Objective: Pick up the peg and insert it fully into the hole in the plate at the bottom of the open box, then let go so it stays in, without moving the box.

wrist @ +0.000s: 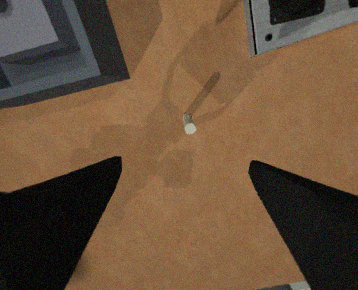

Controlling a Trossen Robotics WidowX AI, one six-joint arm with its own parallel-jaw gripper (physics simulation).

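Places are measured from the arm's base along level axes (x ahead, y left, z up), in metres.
Where they show: gripper, between the fingertips: (186,164).
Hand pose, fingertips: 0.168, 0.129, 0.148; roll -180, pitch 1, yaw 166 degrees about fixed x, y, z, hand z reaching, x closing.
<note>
After its pixels a point has its place, as x, y, z.
The peg (189,125) {0.159, 0.125, 0.058} is a small pale cylinder standing on the table, seen nearly end-on, with its thin shadow running up and right. My gripper (186,164) {0.168, 0.128, 0.148} is open and empty; in the view the peg shows between and a little beyond the two black fingertips, touching neither. The open box (114,75) {0.235, 0.051, 0.041} is dark grey-blue and stands at the upper left, cut off by the view's edge. Part of the light grey plate (30,32) {0.312, -0.011, 0.036} shows at its bottom. The edge of a dark spot shows on the plate at the top left corner; the hole is mostly out of view.
A metal panel (295,31) {-0.001, 0.046, 0.001} with black parts and a small round hole lies at the upper right. The edge of a grey object (299,286) shows at the bottom right. The brown table top (200,240) {0.185, 0.430, -0.022} carries the arm's shadows.
</note>
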